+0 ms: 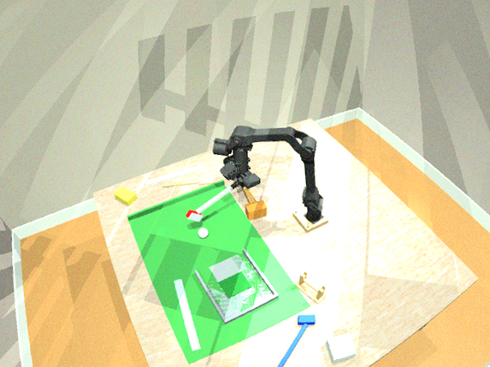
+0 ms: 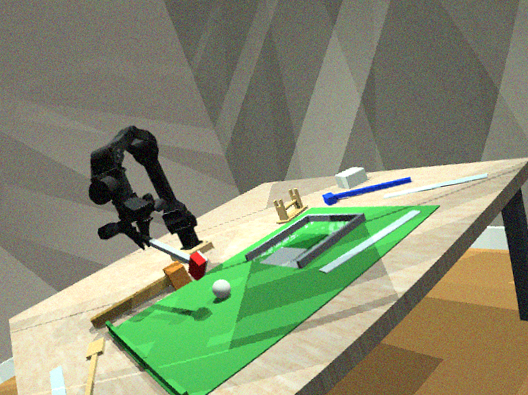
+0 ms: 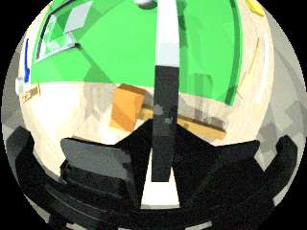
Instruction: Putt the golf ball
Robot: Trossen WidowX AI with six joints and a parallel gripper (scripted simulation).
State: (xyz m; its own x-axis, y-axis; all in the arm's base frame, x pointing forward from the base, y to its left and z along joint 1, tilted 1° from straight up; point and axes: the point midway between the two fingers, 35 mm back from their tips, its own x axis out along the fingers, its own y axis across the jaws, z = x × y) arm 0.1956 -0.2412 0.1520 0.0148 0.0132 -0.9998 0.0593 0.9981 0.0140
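Right now my gripper tip is 12 cm short of the red putter. Round my gripper tip: white golf ball: 22 cm ahead, 2 cm to the left, 12 cm below; then green mat: 27 cm ahead, 14 cm to the left, 14 cm below; then wooden stand: 5 cm ahead, 49 cm to the left, 11 cm below.
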